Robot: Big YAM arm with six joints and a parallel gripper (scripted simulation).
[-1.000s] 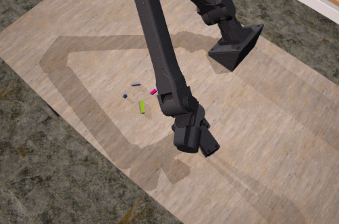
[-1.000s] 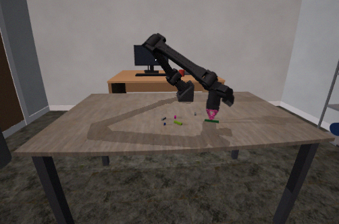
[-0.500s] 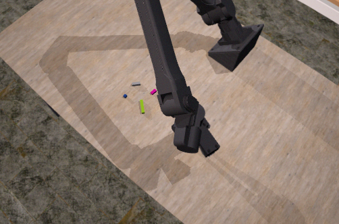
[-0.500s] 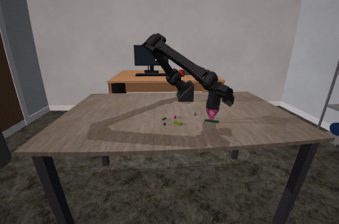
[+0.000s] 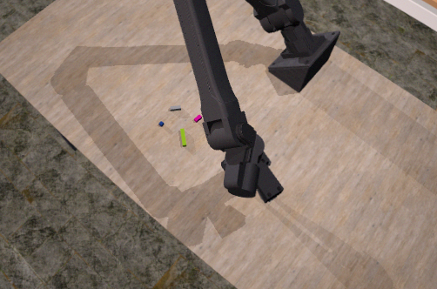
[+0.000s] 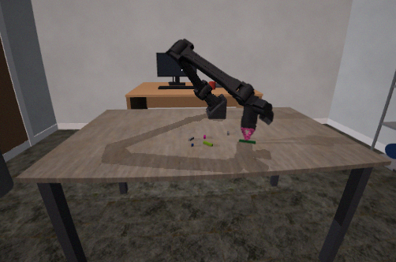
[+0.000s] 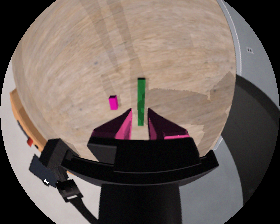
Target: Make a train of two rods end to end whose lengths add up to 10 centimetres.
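Now: hand 2 cm above the green rod. From my hand the other things lie so: blue rod 27 cm to the right, 2 cm below, 2 cm ahead; then lime rod 19 cm to the right, 2 cm below, 1 cm ahead.
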